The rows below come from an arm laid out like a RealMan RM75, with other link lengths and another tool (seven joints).
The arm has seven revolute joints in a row. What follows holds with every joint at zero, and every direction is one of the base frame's. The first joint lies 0.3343 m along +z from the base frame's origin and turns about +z. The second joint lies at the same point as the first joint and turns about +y. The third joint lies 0.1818 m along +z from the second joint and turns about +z. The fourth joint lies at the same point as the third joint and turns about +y. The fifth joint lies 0.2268 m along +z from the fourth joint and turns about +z. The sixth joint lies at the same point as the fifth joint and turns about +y. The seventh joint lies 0.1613 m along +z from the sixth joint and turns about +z. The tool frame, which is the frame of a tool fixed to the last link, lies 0.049 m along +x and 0.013 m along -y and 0.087 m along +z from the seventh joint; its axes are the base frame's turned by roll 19.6, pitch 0 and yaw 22.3 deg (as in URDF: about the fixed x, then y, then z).
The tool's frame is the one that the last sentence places.
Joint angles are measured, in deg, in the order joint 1, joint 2, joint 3, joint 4, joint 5, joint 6, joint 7. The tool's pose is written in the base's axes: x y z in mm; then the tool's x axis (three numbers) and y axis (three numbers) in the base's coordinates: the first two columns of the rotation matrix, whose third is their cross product. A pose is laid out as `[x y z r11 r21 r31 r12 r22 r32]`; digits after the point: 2 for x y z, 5 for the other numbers.
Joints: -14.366, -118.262, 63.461, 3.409, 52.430, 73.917, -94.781
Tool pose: [-326.85 339.25 60.91 0.03209 0.48187 0.87565 0.98976 0.10662 -0.09494]
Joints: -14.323, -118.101, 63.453, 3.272, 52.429, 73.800, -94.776
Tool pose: [-328.76 338.64 61.42 0.03265 0.48283 0.87511 0.98899 0.11082 -0.09804]
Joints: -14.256, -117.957, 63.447, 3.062, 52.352, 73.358, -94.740
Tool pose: [-332.39 337.62 61.41 0.03217 0.48489 0.87398 0.98721 0.12119 -0.10357]
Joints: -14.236, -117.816, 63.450, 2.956, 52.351, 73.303, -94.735
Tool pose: [-333.70 337.22 61.95 0.03299 0.48552 0.87360 0.98665 0.12363 -0.10597]
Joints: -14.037, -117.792, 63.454, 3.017, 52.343, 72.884, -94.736
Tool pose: [-336.55 336.26 61.84 0.03271 0.48688 0.87286 0.98507 0.13200 -0.11055]
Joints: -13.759, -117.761, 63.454, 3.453, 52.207, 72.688, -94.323
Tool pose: [-337.72 336.69 64.14 0.04218 0.48128 0.87555 0.98398 0.13194 -0.11993]
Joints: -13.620, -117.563, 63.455, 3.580, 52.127, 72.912, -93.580
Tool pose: [-337.70 336.87 66.95 0.05741 0.47533 0.87793 0.98340 0.12472 -0.13183]
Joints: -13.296, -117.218, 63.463, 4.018, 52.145, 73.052, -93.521
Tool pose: [-339.14 337.13 71.13 0.06610 0.47015 0.88011 0.98267 0.12242 -0.13920]
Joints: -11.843, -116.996, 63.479, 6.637, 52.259, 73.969, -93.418
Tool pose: [-336.33 339.20 83.02 0.09040 0.44534 0.89079 0.98358 0.10038 -0.15000]
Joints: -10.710, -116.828, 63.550, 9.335, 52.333, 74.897, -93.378
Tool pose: [-330.75 342.81 94.65 0.11645 0.41967 0.90017 0.98437 0.07182 -0.16082]
